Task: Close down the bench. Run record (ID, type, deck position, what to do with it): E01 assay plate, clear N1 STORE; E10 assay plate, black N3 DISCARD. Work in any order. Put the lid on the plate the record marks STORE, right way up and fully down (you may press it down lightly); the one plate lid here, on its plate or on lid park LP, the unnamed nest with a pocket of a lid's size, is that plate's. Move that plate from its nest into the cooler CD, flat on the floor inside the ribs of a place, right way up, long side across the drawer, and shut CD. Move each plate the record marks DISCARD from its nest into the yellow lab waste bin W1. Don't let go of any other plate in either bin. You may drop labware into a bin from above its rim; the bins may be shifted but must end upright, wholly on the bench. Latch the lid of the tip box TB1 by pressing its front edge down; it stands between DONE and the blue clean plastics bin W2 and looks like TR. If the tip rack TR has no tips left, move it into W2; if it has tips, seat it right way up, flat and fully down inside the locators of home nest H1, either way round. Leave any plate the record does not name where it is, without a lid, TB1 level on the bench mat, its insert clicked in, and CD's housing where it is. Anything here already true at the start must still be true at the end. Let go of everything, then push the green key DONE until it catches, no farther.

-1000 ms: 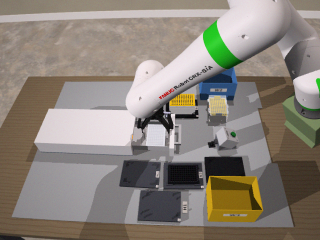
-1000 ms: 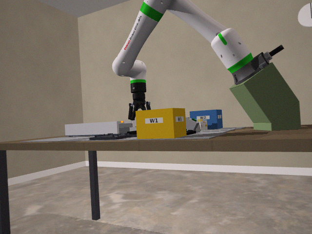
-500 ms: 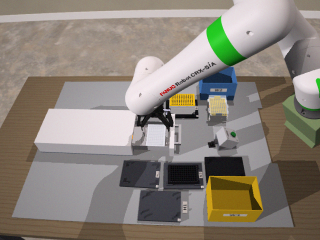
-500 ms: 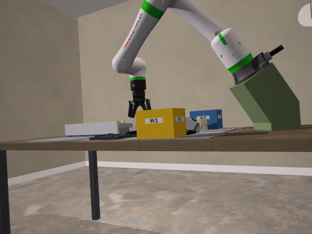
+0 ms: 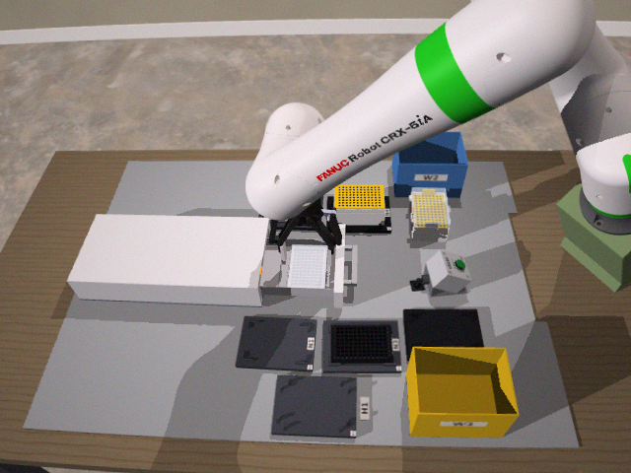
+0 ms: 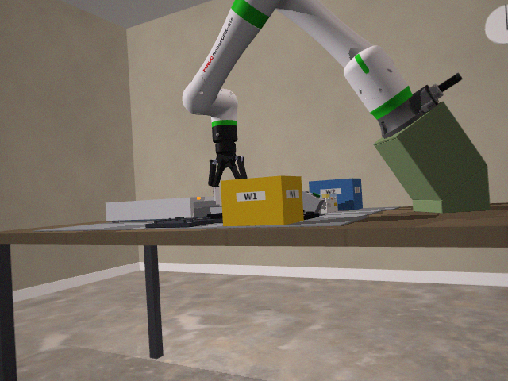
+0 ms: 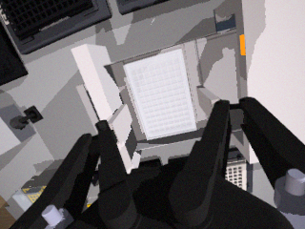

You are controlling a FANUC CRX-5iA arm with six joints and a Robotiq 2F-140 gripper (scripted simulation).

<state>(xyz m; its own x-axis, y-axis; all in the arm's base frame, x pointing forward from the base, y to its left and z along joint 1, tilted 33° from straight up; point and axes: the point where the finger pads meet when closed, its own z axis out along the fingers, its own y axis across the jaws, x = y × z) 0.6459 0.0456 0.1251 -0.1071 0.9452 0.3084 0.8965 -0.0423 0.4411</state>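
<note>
Right now the cooler drawer is 30 mm ahead of my hand and 50 mm below it. The rest, counted from my hand: pale plate: 80 mm ahead, 190 mm to the right, 50 mm below; nest N1: 30 mm ahead, 200 mm to the left, 70 mm below; white cooler CD: 170 mm ahead, 20 mm to the left, 40 mm below.
</note>
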